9 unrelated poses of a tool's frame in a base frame.
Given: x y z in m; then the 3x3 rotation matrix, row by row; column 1 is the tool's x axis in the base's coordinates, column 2 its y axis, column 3 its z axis. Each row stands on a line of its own.
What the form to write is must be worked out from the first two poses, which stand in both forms.
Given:
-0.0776, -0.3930, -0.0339
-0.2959, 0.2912, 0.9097
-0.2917, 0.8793, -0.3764
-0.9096, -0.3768, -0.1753
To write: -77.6, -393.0, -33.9, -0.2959, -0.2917, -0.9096, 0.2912, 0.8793, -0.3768
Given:
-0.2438, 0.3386, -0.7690
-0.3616, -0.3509, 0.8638
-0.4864, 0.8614, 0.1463
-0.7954, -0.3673, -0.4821
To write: -243.8, 338.6, -769.0, -0.3616, -0.4864, -0.7954, -0.3509, 0.8614, -0.3673
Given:
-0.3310, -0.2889, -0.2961
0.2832, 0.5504, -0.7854
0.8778, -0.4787, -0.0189
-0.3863, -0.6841, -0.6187
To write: -331.0, -288.9, -296.1, 0.2832, 0.8778, -0.3863, 0.5504, -0.4787, -0.6841
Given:
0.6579, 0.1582, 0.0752
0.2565, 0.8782, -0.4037
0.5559, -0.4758, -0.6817
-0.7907, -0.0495, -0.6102
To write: 657.9, 158.2, 75.2, 0.2565, 0.5559, -0.7907, 0.8782, -0.4758, -0.0495
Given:
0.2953, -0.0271, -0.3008
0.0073, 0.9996, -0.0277
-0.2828, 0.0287, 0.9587
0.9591, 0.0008, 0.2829
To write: 295.3, -27.1, -300.8, 0.0073, -0.2828, 0.9591, 0.9996, 0.0287, 0.0008
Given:
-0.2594, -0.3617, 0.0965
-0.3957, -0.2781, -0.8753
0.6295, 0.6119, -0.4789
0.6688, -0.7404, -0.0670
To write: -259.4, -361.7, 96.5, -0.3957, 0.6295, 0.6688, -0.2781, 0.6119, -0.7404
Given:
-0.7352, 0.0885, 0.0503
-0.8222, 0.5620, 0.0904
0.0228, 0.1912, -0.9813
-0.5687, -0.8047, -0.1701
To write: -735.2, 88.5, 50.3, -0.8222, 0.0228, -0.5687, 0.5620, 0.1912, -0.8047
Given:
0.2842, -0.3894, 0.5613
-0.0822, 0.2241, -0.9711
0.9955, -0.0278, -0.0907
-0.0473, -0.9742, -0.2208
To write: 284.2, -389.4, 561.3, -0.0822, 0.9955, -0.0473, 0.2241, -0.0278, -0.9742
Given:
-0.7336, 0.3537, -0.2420
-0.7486, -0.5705, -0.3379
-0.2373, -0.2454, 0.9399
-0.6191, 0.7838, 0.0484
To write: -733.6, 353.7, -242.0, -0.7486, -0.2373, -0.6191, -0.5705, -0.2454, 0.7838
